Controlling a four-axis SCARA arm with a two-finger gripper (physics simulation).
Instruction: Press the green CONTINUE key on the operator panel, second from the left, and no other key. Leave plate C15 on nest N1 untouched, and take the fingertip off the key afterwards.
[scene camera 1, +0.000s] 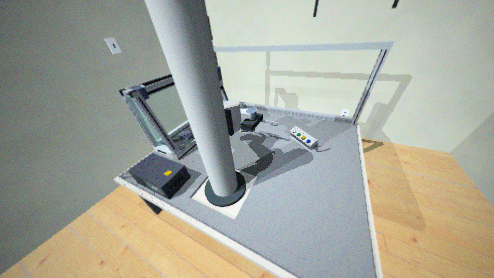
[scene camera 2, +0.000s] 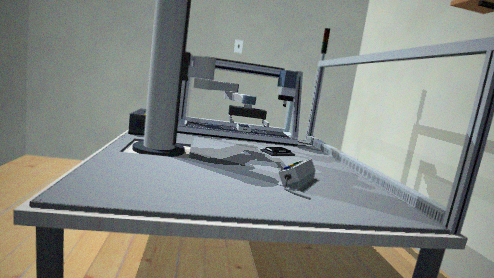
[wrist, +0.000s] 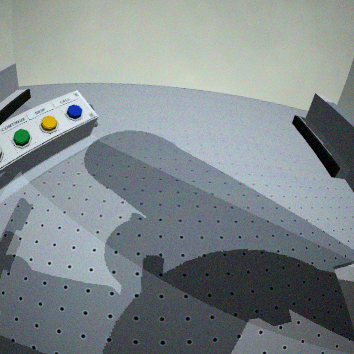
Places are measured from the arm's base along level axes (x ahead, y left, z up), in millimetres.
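Pixels of known places: gripper, fingertip midpoint: (scene camera 1: 273, 130) (scene camera 2: 249, 122) (wrist: 162, 80); arm's base, origin of the base link: (scene camera 1: 225, 187) (scene camera 2: 158, 150).
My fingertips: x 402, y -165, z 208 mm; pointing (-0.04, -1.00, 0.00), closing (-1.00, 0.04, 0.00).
Ahead of a thing's pixels: the offset from my fingertips to its middle. "pt": to the spot under its first point. Level surfaces: height alone.
The white operator panel @(dx +197, dy -178, dz -153 mm) (scene camera 1: 312, 144) (scene camera 2: 303, 174) (wrist: 55, 131) stands on the table. Its green CONTINUE key @(dx +194, dy -145, dz -131 mm) (scene camera 1: 299, 134) (wrist: 21, 137) is beside the yellow key @(dx +164, dy -185, dz -131 mm) (scene camera 1: 303, 137) (wrist: 49, 123), then the blue key @(dx +134, dy -225, dz -131 mm) (scene camera 1: 308, 141) (wrist: 74, 111). The white key is mostly cut off at the wrist view's left edge. My gripper (scene camera 2: 248, 124) (wrist: 162, 80) is wide open and empty, above the table and apart from the panel in scene view 2. In the wrist view its left finger shows near the CONTINUE label. A low dark nest @(pt dx +224, dy +272, dz -174 mm) (scene camera 2: 277, 151) carries a flat dark piece; no label is readable. Fingertips are unclear in scene view 1.
The arm's thick column (scene camera 1: 200, 90) (scene camera 2: 165, 80) rises from the table @(dz -195 mm) (scene camera 1: 320, 215) (scene camera 2: 150, 192). A dark box @(pt dx -554, dy +496, dz -79 mm) (scene camera 1: 159, 175) (scene camera 2: 137, 121) stands near it. A metal frame (scene camera 1: 145, 117) (scene camera 2: 299, 107) stands behind. A clear guard with a metal rail @(pt dx +602, dy -74, dz +402 mm) (scene camera 1: 310, 46) (scene camera 2: 410, 54) borders the table. The panel's cable trails from its end.
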